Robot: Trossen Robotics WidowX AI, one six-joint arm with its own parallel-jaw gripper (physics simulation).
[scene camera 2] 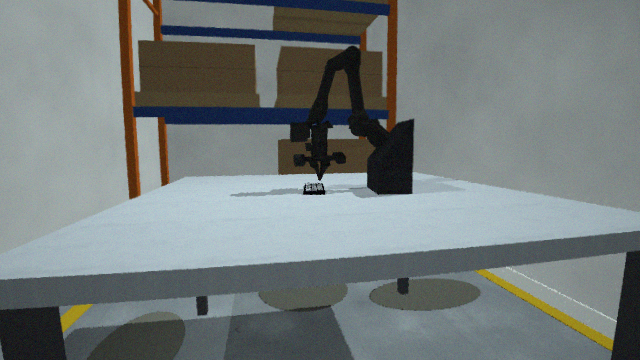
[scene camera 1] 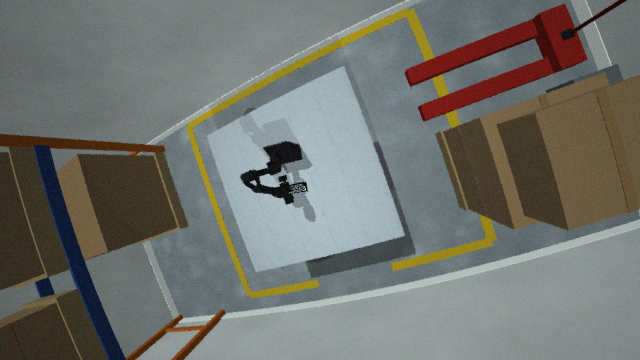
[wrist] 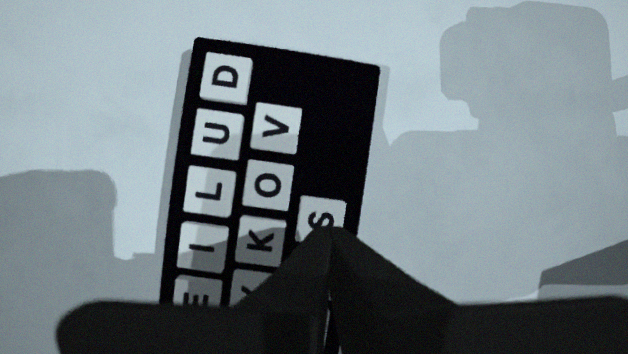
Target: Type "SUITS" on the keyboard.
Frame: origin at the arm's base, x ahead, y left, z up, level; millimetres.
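Seen in the pictures: gripper, fingertip midpoint: [scene camera 2: 319, 180] [wrist: 327, 239]; arm's base, origin of the base link: [scene camera 2: 384, 141] [scene camera 1: 275, 155].
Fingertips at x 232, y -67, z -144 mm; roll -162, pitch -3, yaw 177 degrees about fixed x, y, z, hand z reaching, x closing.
Observation:
Offsets run from my fingertips to a thing's top centre. Level surfaces: height alone.
The black keyboard @(dy +38, dx +29, dz -15 mm) [scene camera 1: 300, 187] [scene camera 2: 314, 189] [wrist: 337, 130] with white letter keys lies flat on the table. In the wrist view its letters are turned sideways. The S key @(dy -4, dx +0, dz -15 mm) [wrist: 336, 208] shows in the right column, with its lower part behind the fingertips. The U key @(dy -36, dx +36, dz -15 mm) [wrist: 217, 134] and the I key @(dy +4, dx +43, dz -15 mm) [wrist: 203, 247] are in the left column, with the L key @(dy -16, dx +40, dz -15 mm) [wrist: 209, 191] between them. No T key shows in the wrist view; the fingers hide part of the keyboard. My gripper [scene camera 2: 320, 178] [wrist: 327, 239] is shut and empty, pointing down with its tips a little above the keyboard.
The white table @(dz -31 mm) [scene camera 1: 340, 215] [scene camera 2: 200, 240] carries the arm's black base [scene camera 1: 284, 152] [scene camera 2: 392, 162]. A rack [scene camera 2: 128, 100] with cardboard boxes [scene camera 2: 197, 72] stands beyond the table. A red pallet jack [scene camera 1: 560, 37] and more boxes [scene camera 1: 580, 165] are on the floor beside it.

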